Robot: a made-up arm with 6 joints.
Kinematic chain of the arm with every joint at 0, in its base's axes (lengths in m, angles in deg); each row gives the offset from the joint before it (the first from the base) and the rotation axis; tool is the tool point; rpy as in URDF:
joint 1: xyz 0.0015 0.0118 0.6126 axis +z
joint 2: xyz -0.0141 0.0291 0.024 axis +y
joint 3: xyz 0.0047 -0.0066 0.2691 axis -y
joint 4: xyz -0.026 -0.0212 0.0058 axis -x
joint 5: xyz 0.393 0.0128 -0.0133 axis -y
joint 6: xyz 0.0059 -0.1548 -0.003 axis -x
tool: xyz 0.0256 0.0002 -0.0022 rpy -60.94 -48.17 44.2
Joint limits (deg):
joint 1: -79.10..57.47
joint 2: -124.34..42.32
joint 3: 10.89..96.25
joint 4: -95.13..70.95
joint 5: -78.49..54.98
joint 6: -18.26..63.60
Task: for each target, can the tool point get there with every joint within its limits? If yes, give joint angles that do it. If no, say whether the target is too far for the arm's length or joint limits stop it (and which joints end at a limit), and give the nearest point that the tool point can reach.
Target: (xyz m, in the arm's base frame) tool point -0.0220 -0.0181 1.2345
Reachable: yes | joints -59.23 -33.46 51.44 -60.23 -48.05 50.08
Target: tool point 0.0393 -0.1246 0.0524
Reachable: no: joint limits stop it (at a limit: joint 1, joint 2, joint 3, joint 4, joint 5, joint 6) | nearest point -0.1589 -0.4037 0.1519 | short by 0.357 m
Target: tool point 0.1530 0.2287 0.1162
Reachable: no: joint limits stop it (at a limit: joint 1, joint 2, joint 3, joint 4, joint 5, joint 6) | nearest point -0.1171 0.4366 0.1257 | short by 0.341 m
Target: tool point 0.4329 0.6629 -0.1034
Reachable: no: too far | nearest point -0.1171 0.4390 0.1274 | short by 0.637 m
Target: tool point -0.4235 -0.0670 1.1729
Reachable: yes | joints -8.83 -40.13 85.15 5.09 -12.37 26.16
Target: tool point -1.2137 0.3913 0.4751
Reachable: no: too far | nearest point -0.6684 0.2210 0.5484 | short by 0.576 m
